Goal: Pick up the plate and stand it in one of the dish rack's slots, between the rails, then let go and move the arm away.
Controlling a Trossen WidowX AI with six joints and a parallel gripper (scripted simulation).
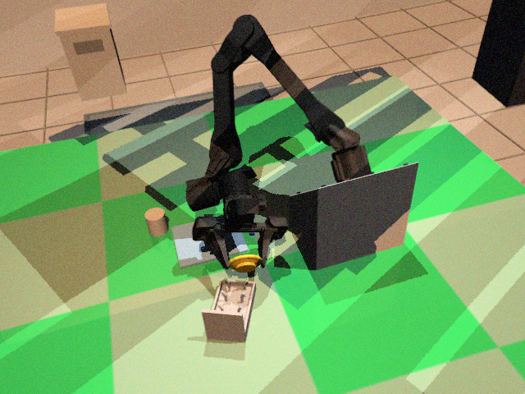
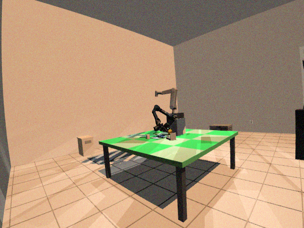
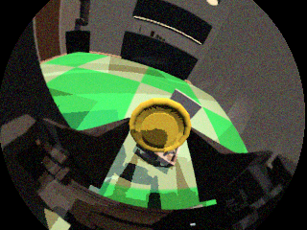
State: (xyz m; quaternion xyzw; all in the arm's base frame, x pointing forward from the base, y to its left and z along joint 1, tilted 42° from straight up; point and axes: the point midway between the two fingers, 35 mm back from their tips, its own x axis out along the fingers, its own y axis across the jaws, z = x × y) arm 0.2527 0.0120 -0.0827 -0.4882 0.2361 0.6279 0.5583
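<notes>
The dish rack is 40 mm ahead of my gripper tip, 40 mm to the left of it and 50 mm below it. The rest, counted from my gripper tip: plate: 10 mm to the right; blue spoon: 40 mm behind, 210 mm to the right, 70 mm below; pale blue mat: 60 mm ahead, 170 mm to the right, 70 mm below.
</notes>
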